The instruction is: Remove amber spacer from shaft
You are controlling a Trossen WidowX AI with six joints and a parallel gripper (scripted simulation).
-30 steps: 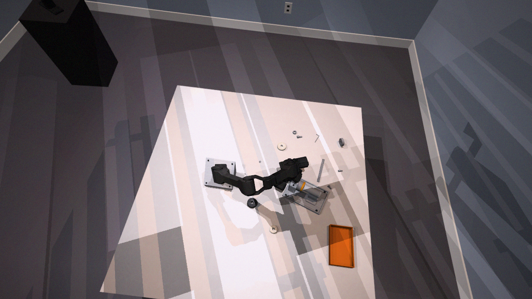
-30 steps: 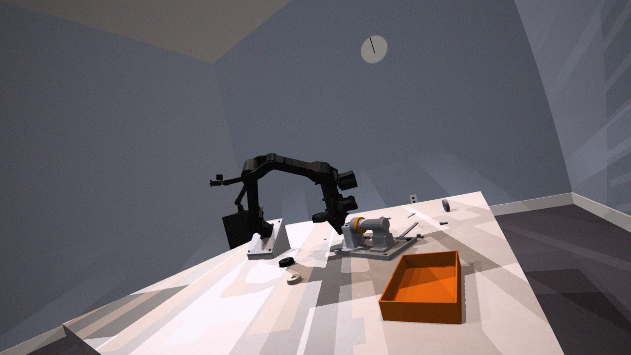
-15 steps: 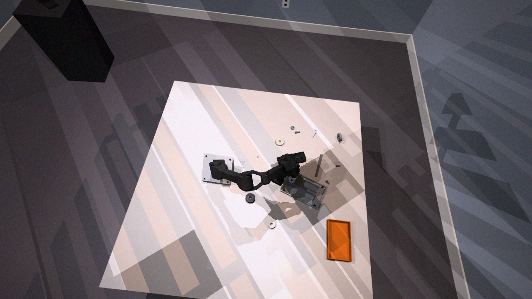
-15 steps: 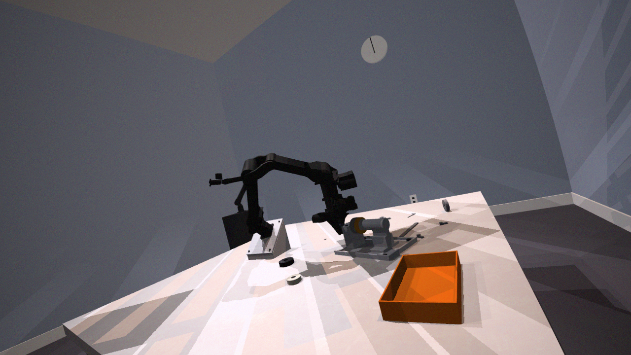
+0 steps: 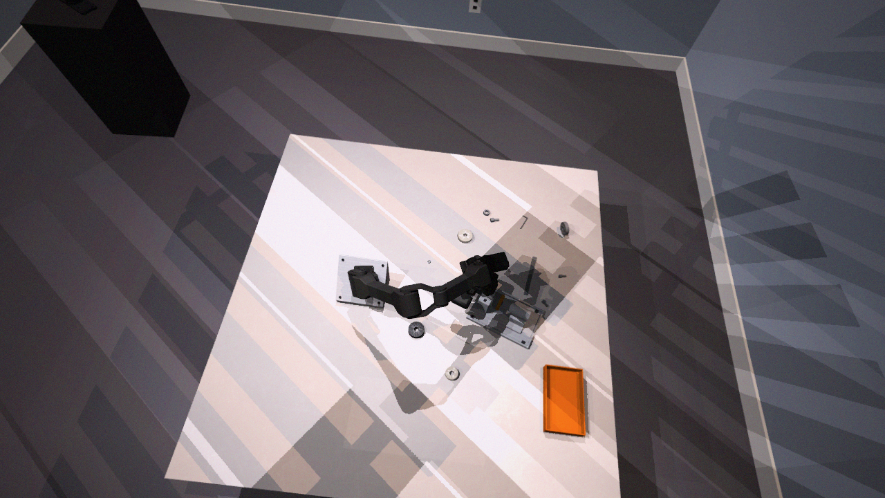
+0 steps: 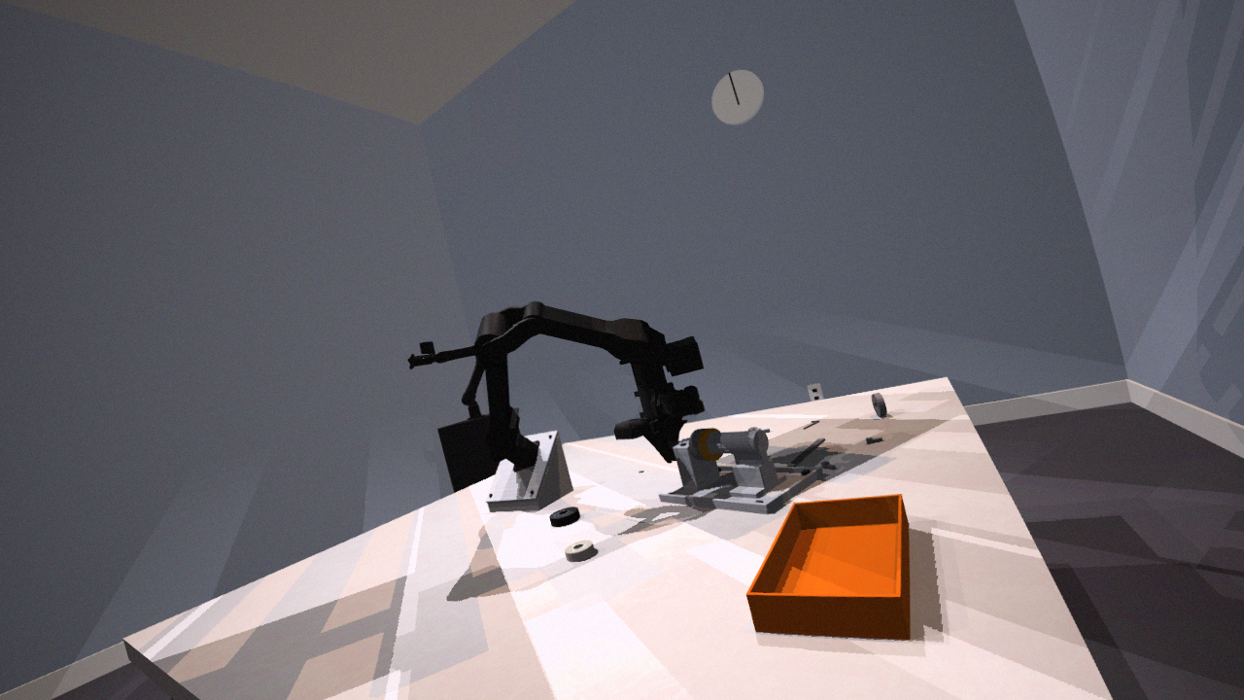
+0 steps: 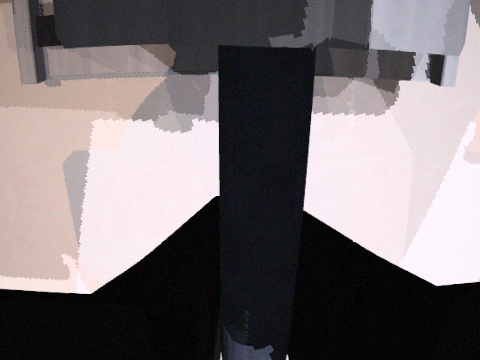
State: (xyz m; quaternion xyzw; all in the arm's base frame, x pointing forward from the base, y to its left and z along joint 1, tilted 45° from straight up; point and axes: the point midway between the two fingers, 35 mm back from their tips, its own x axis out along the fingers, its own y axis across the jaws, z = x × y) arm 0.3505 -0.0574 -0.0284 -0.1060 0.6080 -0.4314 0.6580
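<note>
Now: the dark shaft 6 cm ahead of my gripper tip, 3 cm to the right of it and 3 cm above it. Also, from my gripper tip: amber spacer 10 cm ahead, 5 cm to the right, 3 cm above; then black disc 17 cm behind, 13 cm to the right, 4 cm below; then grey shaft fixture 14 cm ahead, 7 cm to the right.
</note>
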